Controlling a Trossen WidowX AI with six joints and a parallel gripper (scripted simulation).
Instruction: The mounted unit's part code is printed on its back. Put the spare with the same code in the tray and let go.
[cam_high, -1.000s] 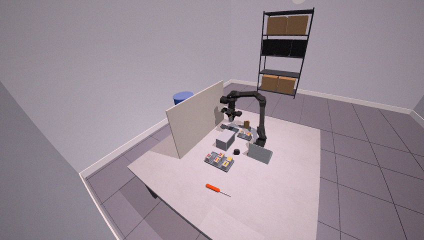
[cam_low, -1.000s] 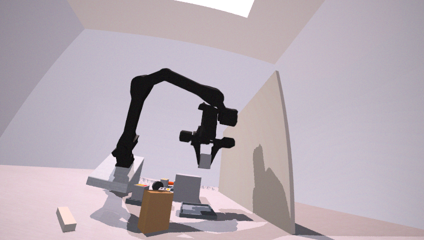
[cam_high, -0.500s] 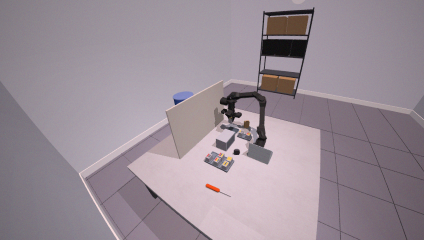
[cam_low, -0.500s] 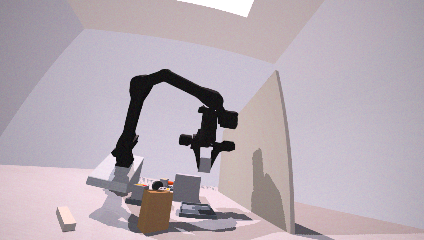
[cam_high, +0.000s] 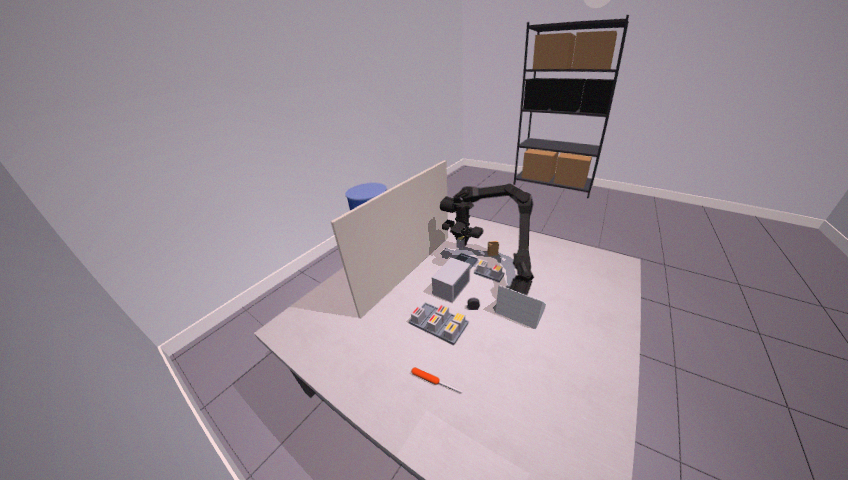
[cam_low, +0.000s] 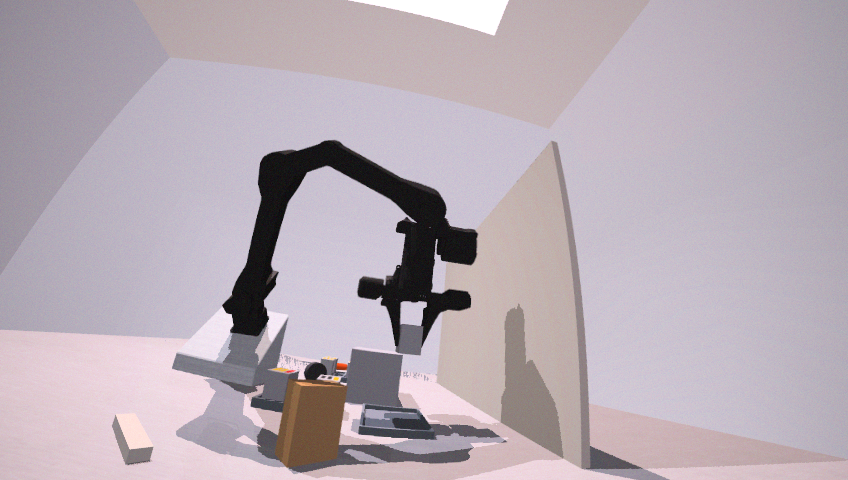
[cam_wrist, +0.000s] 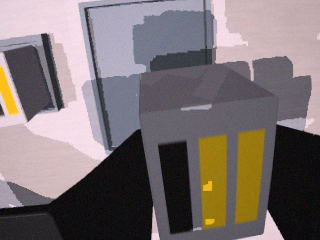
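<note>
The flat grey tray is 10 mm behind my gripper tip and 110 mm below it. Round my gripper tip: rack: 150 mm behind, 20 mm to the left, 110 mm below; brown box: 110 mm behind, 140 mm to the right, 80 mm below; grey mounted unit: 40 mm behind, 190 mm to the left, 60 mm below.
</note>
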